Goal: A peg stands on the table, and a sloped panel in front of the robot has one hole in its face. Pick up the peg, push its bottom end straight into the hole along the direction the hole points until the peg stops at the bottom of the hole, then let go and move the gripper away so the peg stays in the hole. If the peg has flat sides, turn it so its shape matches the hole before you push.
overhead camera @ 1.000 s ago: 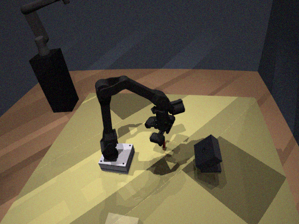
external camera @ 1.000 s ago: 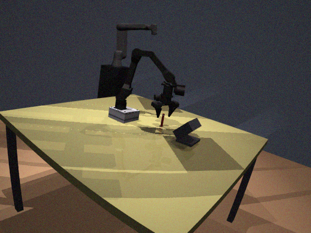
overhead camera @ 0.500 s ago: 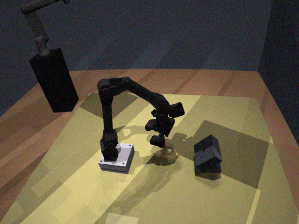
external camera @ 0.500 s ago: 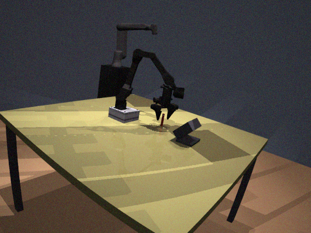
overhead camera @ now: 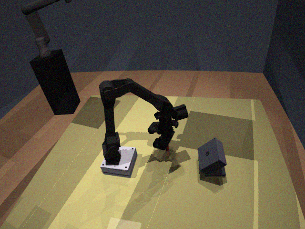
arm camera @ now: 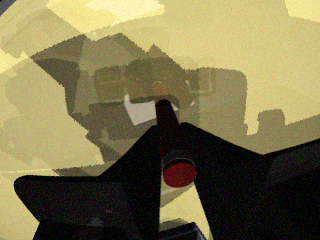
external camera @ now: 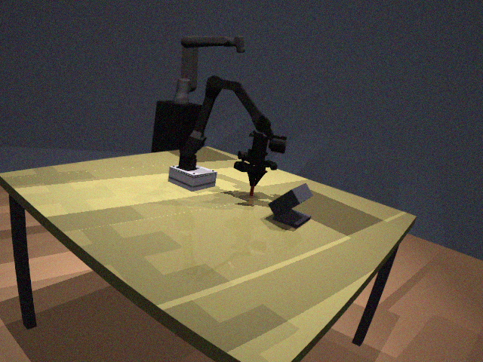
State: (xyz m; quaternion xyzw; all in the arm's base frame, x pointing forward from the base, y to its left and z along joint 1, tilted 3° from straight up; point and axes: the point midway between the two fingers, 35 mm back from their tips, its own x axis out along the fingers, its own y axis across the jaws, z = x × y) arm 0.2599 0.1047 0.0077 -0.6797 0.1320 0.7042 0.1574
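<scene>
Right now the sloped panel is 20 cm ahead of my gripper tip, 11 cm to the right of it and 3 cm above it. Round my gripper tip: red peg 2 cm above.
</scene>
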